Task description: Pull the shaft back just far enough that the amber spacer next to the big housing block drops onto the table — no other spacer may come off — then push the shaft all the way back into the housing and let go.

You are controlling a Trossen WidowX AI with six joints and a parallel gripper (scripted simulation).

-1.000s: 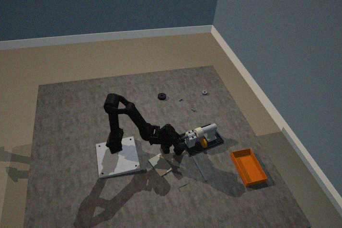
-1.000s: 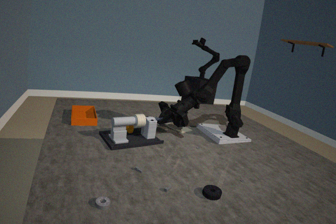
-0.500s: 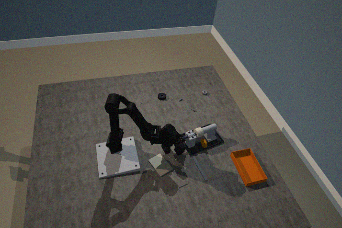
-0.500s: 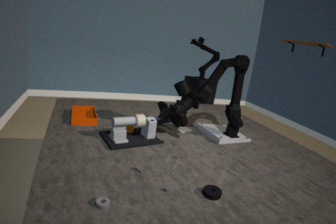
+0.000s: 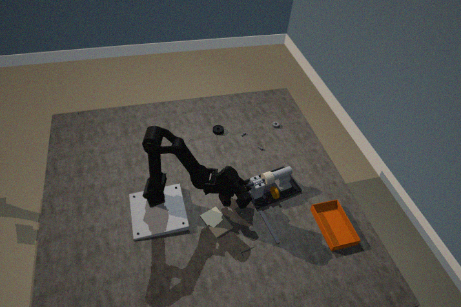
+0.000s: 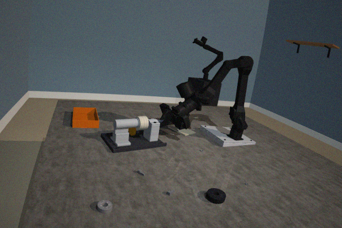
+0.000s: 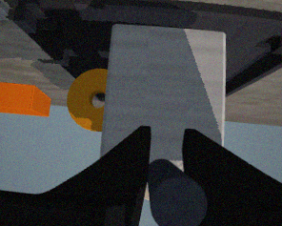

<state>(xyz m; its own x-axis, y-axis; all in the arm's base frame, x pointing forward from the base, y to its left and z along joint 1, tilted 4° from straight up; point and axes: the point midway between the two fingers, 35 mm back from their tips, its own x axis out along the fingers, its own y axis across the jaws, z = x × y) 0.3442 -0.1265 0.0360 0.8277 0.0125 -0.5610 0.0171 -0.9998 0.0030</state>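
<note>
Right now the dark shaft is 60 mm ahead of my gripper tip and 20 mm above it. Round my gripper tip: amber spacer 100 mm ahead, 50 mm to the right, 30 mm below; then pale card 180 mm behind, 60 mm to the right, 60 mm below; then thin bar 170 mm to the right, 60 mm below, 10 mm ahead.
</note>
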